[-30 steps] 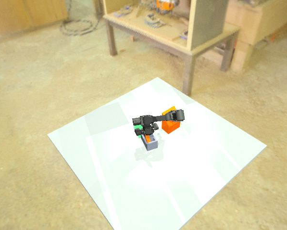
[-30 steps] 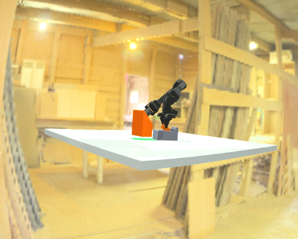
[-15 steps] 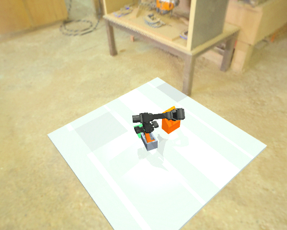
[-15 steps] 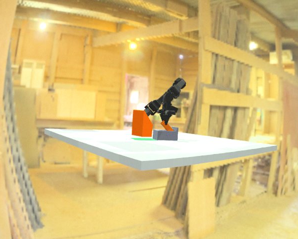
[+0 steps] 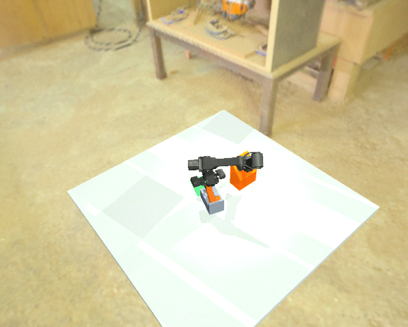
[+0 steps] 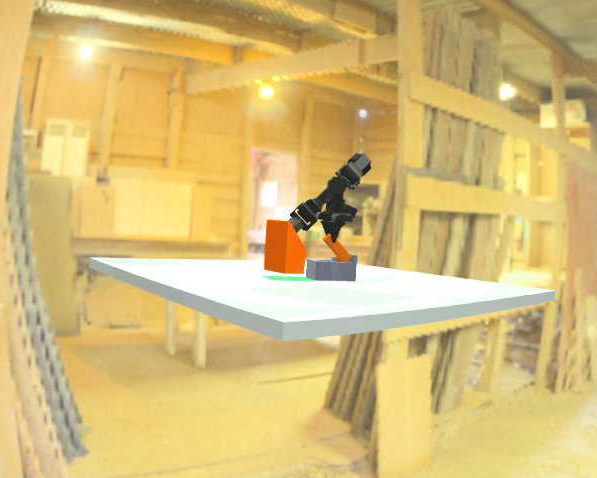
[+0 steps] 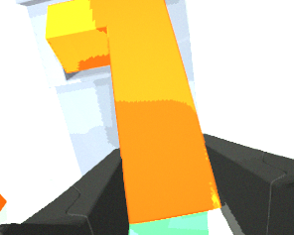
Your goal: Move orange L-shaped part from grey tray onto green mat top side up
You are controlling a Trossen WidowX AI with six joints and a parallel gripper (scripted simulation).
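Right now the green mat is 6 cm behind my gripper tip, 13 cm to the right of it and 14 cm below it. Round my gripper tip: orange L-shaped part: 4 cm to the left, 3 cm below.
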